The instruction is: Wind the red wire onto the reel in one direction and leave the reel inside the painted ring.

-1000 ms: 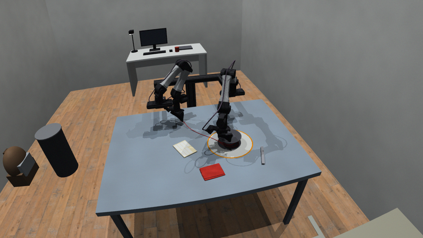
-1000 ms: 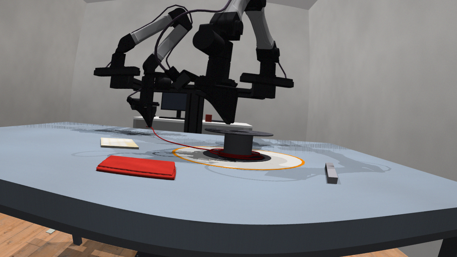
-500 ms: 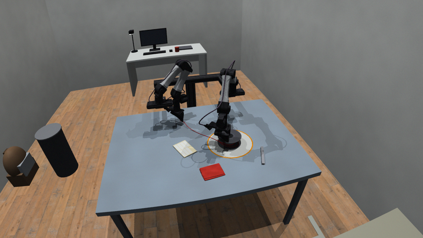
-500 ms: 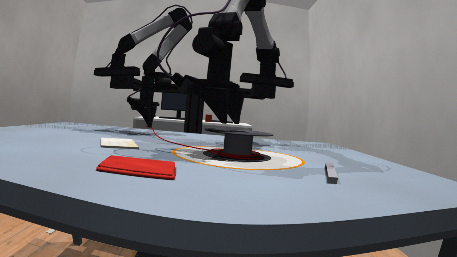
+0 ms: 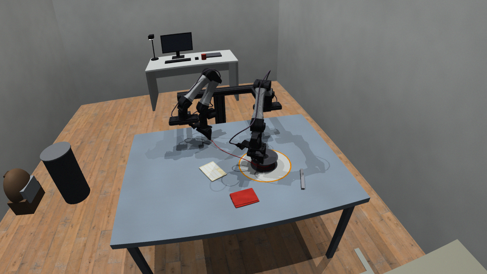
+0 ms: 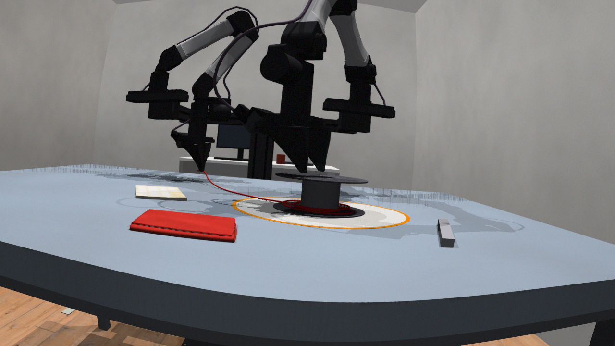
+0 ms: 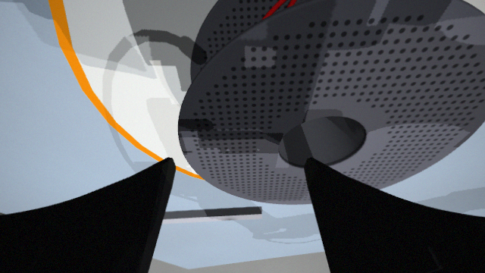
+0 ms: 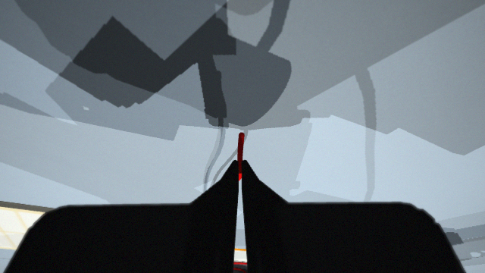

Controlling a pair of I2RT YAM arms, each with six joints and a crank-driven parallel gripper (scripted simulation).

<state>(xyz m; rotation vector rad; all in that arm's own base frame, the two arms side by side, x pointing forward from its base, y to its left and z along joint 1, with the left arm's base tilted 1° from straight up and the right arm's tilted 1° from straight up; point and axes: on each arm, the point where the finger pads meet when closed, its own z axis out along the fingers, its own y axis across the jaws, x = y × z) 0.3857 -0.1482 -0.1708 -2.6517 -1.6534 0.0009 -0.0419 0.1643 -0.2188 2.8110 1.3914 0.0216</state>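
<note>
Now: the dark reel 4 cm behind my left hand, 3 cm to the left of it and 5 cm below it. Also, from my left hand: orange painted ring 4 cm behind, 3 cm to the left, 8 cm below; then grey bar 18 cm ahead, 20 cm to the left, 8 cm below; then cream gridded tile 7 cm behind, 32 cm to the right, 8 cm below.
</note>
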